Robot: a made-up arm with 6 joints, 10 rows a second.
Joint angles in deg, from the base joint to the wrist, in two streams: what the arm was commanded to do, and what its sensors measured. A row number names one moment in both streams.
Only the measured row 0 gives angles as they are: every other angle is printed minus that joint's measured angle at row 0.
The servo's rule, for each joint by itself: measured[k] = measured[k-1] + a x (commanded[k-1-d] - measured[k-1]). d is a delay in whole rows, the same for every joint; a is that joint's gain. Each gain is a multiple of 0.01, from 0.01 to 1. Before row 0 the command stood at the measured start. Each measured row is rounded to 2 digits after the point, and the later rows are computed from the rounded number. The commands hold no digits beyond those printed.
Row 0, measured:
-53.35 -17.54 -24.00 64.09 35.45 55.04
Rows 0 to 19, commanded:
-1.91 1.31 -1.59 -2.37 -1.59 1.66
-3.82 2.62 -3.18 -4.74 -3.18 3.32
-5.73 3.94 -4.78 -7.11 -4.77 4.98
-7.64 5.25 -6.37 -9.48 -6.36 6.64
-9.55 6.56 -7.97 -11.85 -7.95 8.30
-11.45 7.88 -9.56 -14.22 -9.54 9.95
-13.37 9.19 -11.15 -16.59 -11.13 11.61
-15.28 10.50 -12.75 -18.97 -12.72 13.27
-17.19 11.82 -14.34 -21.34 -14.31 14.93
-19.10 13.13 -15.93 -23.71 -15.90 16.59
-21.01 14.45 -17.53 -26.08 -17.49 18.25
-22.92 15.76 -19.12 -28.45 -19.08 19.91
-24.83 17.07 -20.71 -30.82 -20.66 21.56
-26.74 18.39 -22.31 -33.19 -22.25 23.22
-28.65 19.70 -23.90 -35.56 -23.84 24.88
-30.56 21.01 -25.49 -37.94 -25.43 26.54
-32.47 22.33 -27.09 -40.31 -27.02 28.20
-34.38 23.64 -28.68 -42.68 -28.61 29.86
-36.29 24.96 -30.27 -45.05 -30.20 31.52
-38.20 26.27 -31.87 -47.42 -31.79 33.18
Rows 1 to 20, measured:
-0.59 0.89 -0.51 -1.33 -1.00 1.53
-1.59 2.07 -1.36 -3.24 -2.37 3.18
-2.87 3.34 -2.45 -5.41 -3.88 4.84
-4.35 4.64 -3.70 -7.69 -5.44 6.50
-5.96 5.95 -5.07 -10.02 -7.02 8.16
-7.66 7.26 -6.51 -12.37 -8.61 9.81
-9.43 8.57 -7.99 -14.73 -10.20 11.47
-11.24 9.88 -9.51 -17.10 -11.79 13.13
-13.08 11.20 -11.06 -19.47 -13.38 14.79
-14.95 12.51 -12.62 -21.84 -14.97 16.45
-16.83 13.83 -14.19 -24.21 -16.56 18.11
-18.72 15.14 -15.77 -26.58 -18.15 19.77
-20.61 16.45 -17.35 -28.95 -19.73 21.42
-22.51 17.77 -18.94 -31.32 -21.32 23.08
-24.41 19.08 -20.53 -33.69 -22.91 24.74
-26.32 20.39 -22.12 -36.07 -24.50 26.40
-28.23 21.71 -23.71 -38.44 -26.09 28.06
-30.14 23.02 -25.30 -40.81 -27.68 29.72
-32.05 24.34 -26.89 -43.18 -29.27 31.38
-33.96 25.65 -28.48 -45.55 -30.86 33.04
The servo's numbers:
d 0
a 0.31 0.68 0.32 0.56 0.63 0.92

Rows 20 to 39, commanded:
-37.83 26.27 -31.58 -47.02 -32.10 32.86
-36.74 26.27 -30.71 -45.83 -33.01 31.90
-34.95 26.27 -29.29 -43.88 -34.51 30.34
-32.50 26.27 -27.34 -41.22 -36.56 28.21
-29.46 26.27 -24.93 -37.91 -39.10 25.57
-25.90 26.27 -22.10 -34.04 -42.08 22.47
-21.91 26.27 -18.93 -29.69 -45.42 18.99
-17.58 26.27 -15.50 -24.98 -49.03 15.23
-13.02 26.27 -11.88 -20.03 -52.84 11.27
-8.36 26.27 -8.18 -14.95 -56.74 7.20
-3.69 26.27 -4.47 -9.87 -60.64 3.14
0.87 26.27 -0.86 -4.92 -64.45 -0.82
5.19 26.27 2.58 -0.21 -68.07 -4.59
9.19 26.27 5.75 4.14 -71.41 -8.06
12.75 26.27 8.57 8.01 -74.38 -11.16
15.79 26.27 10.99 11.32 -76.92 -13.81
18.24 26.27 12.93 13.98 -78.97 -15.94
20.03 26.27 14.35 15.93 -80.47 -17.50
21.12 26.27 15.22 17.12 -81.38 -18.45
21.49 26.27 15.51 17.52 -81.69 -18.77
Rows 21 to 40, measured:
-35.16 26.07 -29.47 -46.37 -31.64 32.87
-35.65 26.21 -29.87 -46.07 -32.50 31.98
-35.43 26.25 -29.68 -44.84 -33.77 30.47
-34.52 26.26 -28.93 -42.81 -35.53 28.39
-32.95 26.27 -27.65 -40.07 -37.78 25.80
-30.76 26.27 -25.87 -36.69 -40.49 22.74
-28.02 26.27 -23.65 -32.77 -43.60 19.29
-24.78 26.27 -21.04 -28.41 -47.02 15.55
-21.13 26.27 -18.11 -23.72 -50.69 11.61
-17.17 26.27 -14.93 -18.81 -54.50 7.55
-12.99 26.27 -11.58 -13.80 -58.37 3.49
-8.69 26.27 -8.15 -8.83 -62.20 -0.48
-4.39 26.27 -4.72 -4.00 -65.90 -4.26
-0.18 26.27 -1.37 0.56 -69.37 -7.76
3.83 26.27 1.81 4.73 -72.53 -10.89
7.54 26.27 4.75 8.42 -75.30 -13.58
10.86 26.27 7.37 11.53 -77.61 -15.75
13.70 26.27 9.60 13.99 -79.41 -17.36
16.00 26.27 11.40 15.74 -80.65 -18.36
17.70 26.27 12.72 16.74 -81.31 -18.74

